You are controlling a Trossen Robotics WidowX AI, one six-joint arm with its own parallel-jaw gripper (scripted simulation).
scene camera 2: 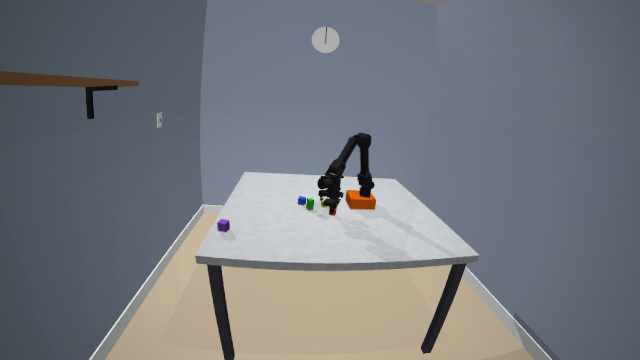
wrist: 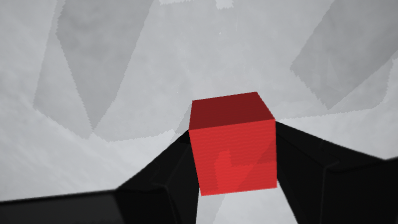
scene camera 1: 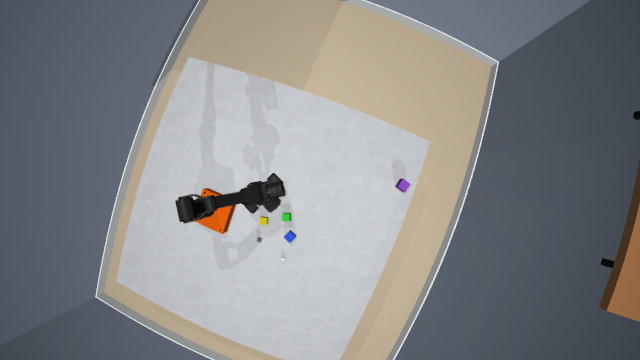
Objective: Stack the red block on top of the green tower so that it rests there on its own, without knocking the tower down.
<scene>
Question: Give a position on a red block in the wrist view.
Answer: At 233, 138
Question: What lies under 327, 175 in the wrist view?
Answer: My gripper.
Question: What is my gripper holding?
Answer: A red block.
</scene>
